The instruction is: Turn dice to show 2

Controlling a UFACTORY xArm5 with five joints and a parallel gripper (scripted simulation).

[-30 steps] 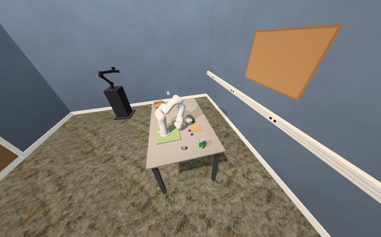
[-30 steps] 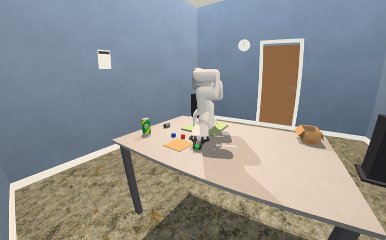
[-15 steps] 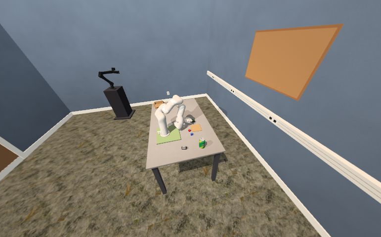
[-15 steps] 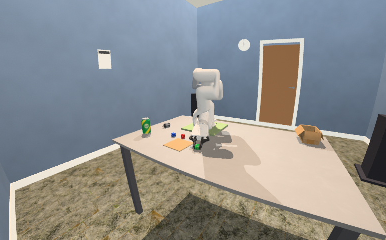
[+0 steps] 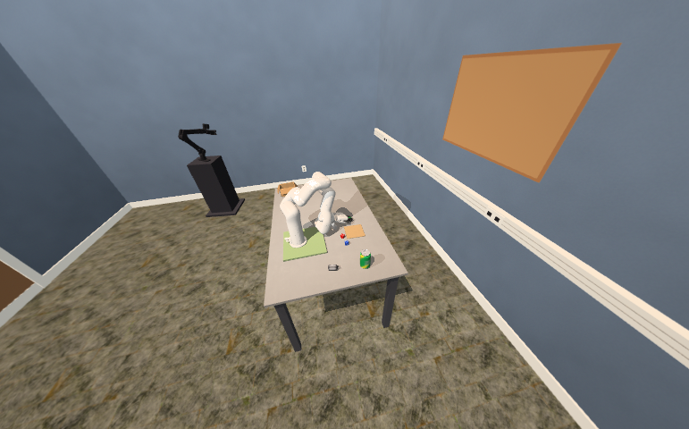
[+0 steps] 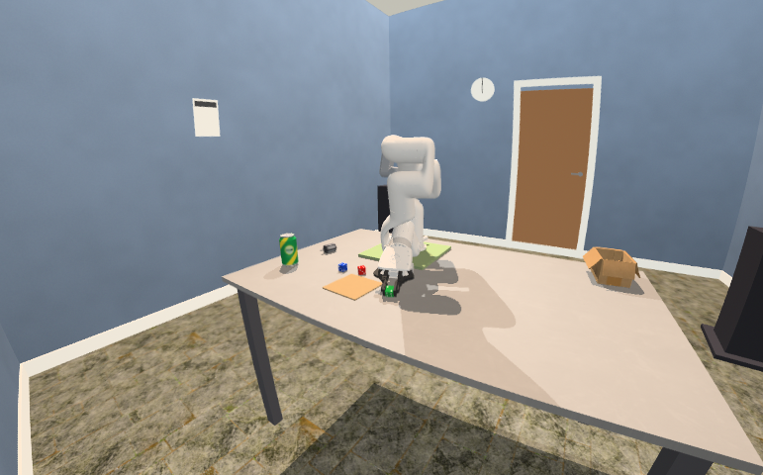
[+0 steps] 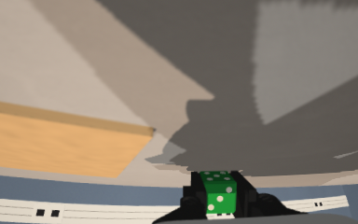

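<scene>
Now: the green die 10 mm below my hand and 10 mm ahead of it. The rest, counted from my hand: blue die 270 mm to the right, 40 mm behind, 10 mm below; then red die 190 mm to the right, 70 mm behind, 10 mm below; then mat 140 mm to the right, 30 mm ahead, 20 mm below.
</scene>
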